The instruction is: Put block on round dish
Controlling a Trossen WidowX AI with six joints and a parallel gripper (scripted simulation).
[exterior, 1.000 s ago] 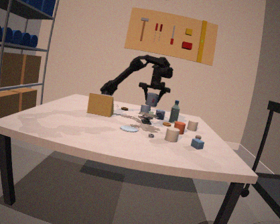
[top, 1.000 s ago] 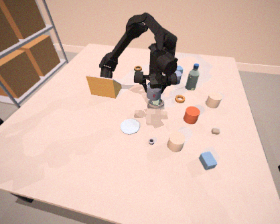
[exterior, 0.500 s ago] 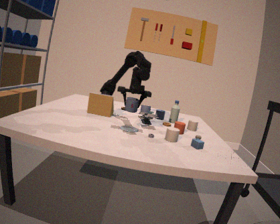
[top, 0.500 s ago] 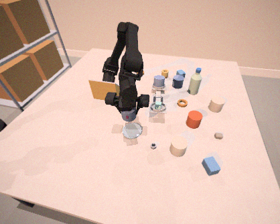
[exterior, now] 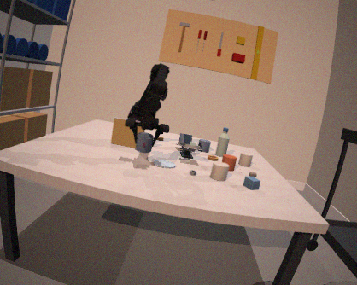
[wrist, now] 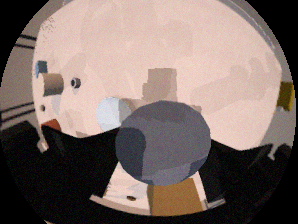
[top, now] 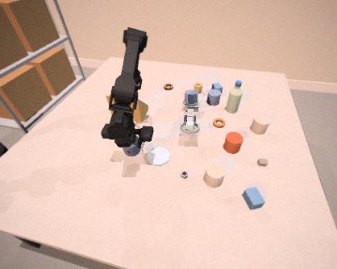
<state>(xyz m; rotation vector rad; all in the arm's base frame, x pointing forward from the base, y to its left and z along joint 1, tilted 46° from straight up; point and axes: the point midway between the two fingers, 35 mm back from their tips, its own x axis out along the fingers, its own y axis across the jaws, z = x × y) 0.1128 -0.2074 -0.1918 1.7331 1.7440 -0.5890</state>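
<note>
Right now the teal block is 21 cm ahead of my gripper tip, 16 cm to the left of it and 1 cm above it. Round my gripper tip: round pale dish (10 cm ahead, 4 cm to the left, 8 cm below); orange-red cylinder (42 cm ahead, 16 cm to the left, 4 cm below); nut (23 cm ahead, 4 cm to the right, 7 cm below).
</note>
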